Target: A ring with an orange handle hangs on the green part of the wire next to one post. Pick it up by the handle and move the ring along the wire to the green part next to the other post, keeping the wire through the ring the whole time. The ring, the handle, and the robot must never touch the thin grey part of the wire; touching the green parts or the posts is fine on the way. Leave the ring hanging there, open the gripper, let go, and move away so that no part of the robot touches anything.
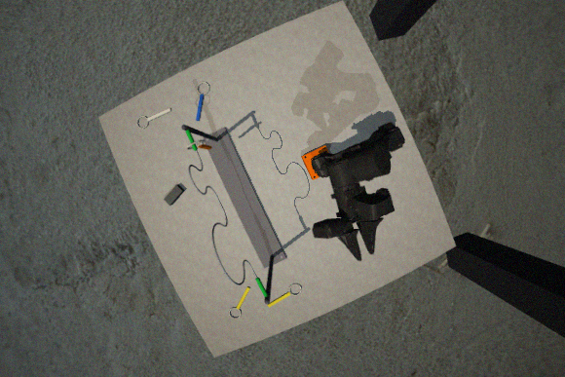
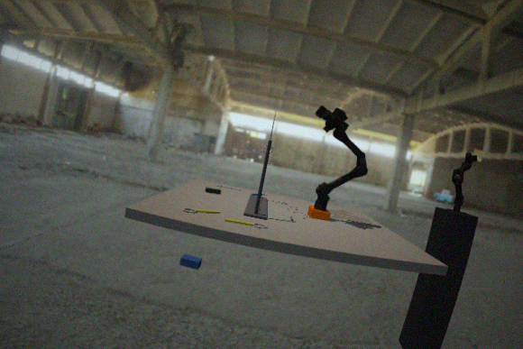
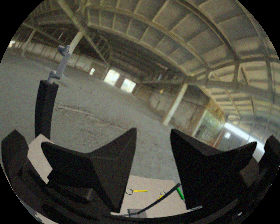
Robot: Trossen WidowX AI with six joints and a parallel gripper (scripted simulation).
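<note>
Right now the orange-handled ring is 35 cm ahead of my gripper tip, 37 cm to the right of it and 28 cm below it. Also, from my gripper tip: white-handled ring: 64 cm ahead, 60 cm to the right, 56 cm below; then blue-handled ring: 38 cm ahead, 62 cm to the right, 56 cm below; then dark block: 62 cm ahead, 24 cm to the right, 55 cm below.
</note>
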